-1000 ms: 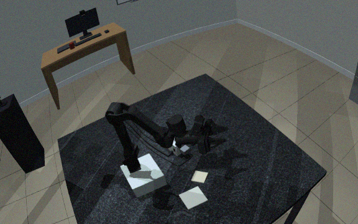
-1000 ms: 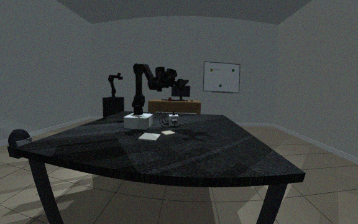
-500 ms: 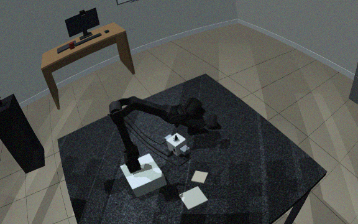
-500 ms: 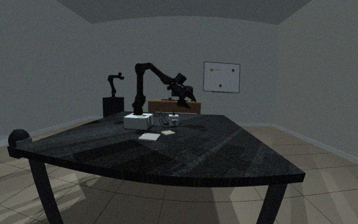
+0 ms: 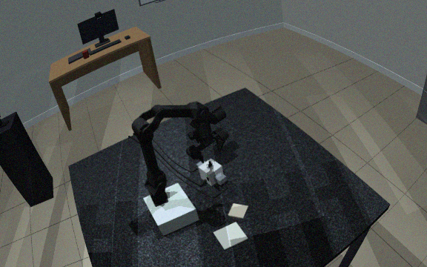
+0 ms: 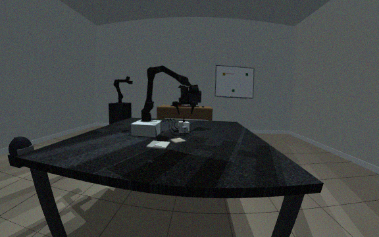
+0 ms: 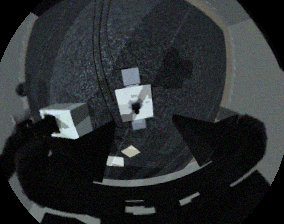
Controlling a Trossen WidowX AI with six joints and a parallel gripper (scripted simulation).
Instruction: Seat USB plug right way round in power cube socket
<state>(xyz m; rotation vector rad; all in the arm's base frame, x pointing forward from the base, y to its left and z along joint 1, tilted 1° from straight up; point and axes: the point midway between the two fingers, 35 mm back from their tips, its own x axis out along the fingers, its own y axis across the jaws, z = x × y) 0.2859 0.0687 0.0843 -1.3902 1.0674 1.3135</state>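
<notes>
The dark USB plug is 10 mm behind my gripper tip, 10 mm to the left of it and 40 mm below it. The rest, counted from my gripper tip: yellowish note 10 mm behind, 240 mm to the right, 130 mm below.
</notes>
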